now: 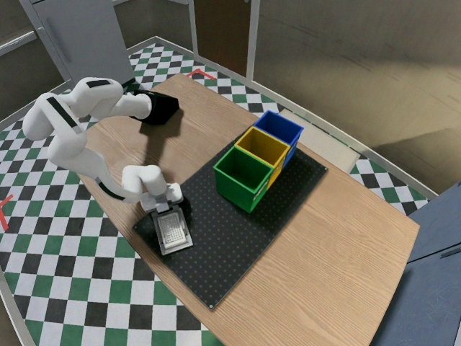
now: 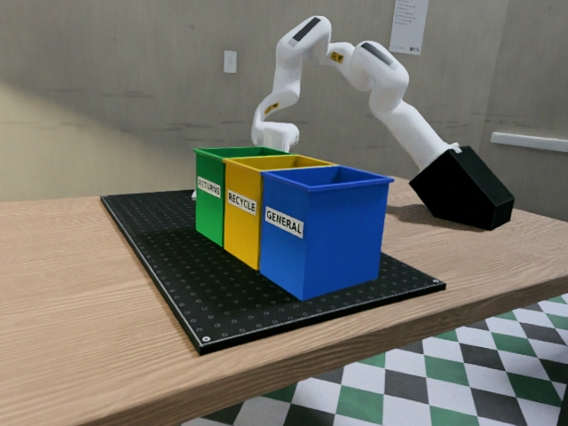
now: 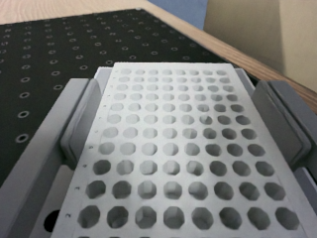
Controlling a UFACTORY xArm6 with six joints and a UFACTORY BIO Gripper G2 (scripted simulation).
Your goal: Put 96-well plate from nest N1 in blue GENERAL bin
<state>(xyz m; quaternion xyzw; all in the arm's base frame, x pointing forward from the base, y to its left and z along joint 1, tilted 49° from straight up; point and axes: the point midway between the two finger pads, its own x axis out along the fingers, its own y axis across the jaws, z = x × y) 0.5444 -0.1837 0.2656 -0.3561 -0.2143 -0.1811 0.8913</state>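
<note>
My gripper is now 10 mm above the white 96-well plate. The rest, counted from my hand: green returns bin (100 mm ahead, 310 mm to the left, 60 mm above); then grey plate nest n1 (20 mm below); then yellow recycle bin (90 mm ahead, 440 mm to the left, 60 mm above).
</note>
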